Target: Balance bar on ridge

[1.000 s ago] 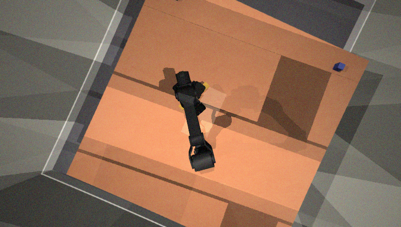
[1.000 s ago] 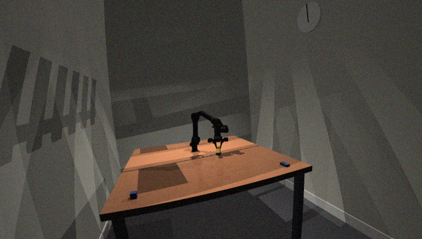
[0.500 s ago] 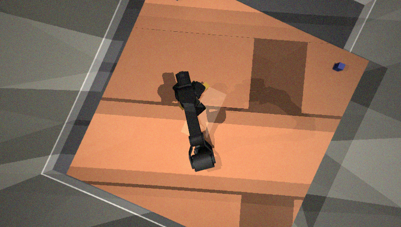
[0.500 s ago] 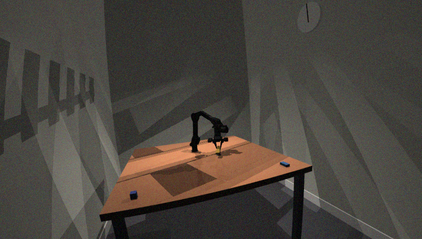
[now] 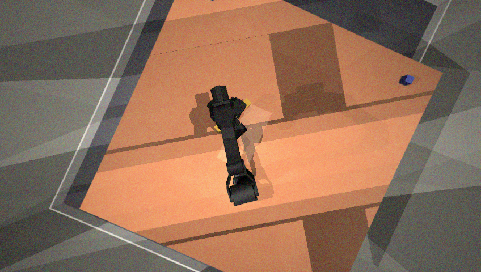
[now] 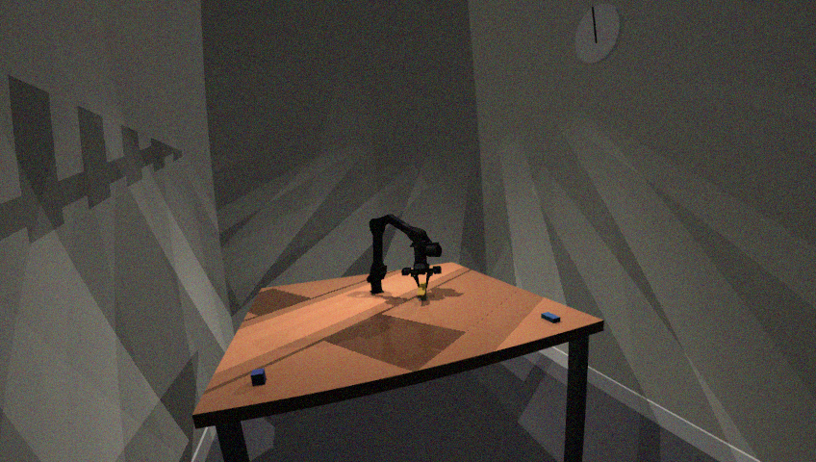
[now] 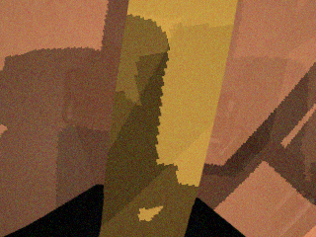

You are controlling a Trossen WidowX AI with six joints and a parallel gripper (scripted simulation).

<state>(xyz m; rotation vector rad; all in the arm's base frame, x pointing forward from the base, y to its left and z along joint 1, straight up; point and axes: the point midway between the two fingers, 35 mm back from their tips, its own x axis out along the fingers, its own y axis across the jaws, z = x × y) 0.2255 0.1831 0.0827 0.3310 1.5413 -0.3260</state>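
The yellow bar is 3 cm ahead of my gripper tip and 1 cm to the right of it. Round my gripper tip: blue cube: 51 cm ahead, 68 cm to the right, 3 cm below; ridge: 3 cm ahead, 1 cm to the right, 1 cm below; flat blue block: 51 cm ahead, 32 cm to the left, 4 cm below.
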